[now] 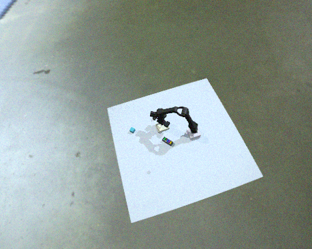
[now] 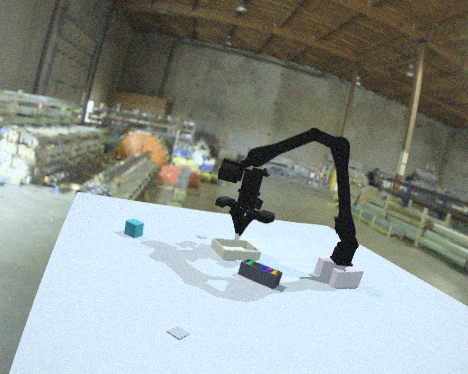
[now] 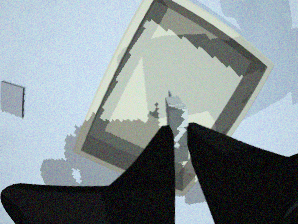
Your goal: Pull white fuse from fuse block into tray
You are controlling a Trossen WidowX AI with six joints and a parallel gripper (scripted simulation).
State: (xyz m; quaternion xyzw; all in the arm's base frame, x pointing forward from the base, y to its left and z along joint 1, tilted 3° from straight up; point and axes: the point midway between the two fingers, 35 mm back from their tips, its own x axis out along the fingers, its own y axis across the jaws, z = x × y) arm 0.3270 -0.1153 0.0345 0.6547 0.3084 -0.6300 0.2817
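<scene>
Right now the white fuse is 10 mm below my gripper tip. From my gripper tip the other things lie so: beige tray (60 mm below); cyan cube (330 mm ahead, 40 mm below).
</scene>
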